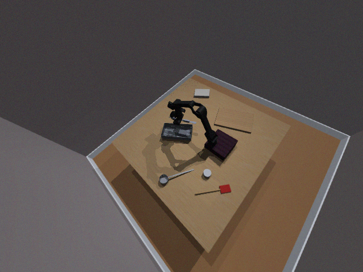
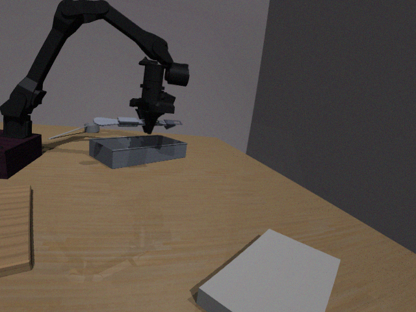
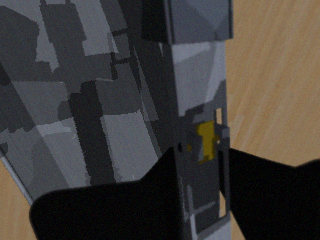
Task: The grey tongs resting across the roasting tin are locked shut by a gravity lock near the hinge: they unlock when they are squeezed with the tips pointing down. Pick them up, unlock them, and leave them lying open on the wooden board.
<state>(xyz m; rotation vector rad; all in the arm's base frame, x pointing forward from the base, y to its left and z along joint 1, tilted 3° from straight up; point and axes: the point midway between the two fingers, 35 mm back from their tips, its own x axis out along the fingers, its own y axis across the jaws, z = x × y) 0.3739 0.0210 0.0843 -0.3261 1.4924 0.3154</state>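
Right now my gripper tip is 40 mm below the yellow lock piece, 20 mm short of it and 10 mm to the right of it. The rest, counted from my gripper tip: roasting tin 80 mm to the left, 70 mm below, 20 mm behind; wooden board 410 mm to the right, 370 mm behind, 90 mm below; white block 520 mm to the right, 140 mm ahead, 80 mm below.
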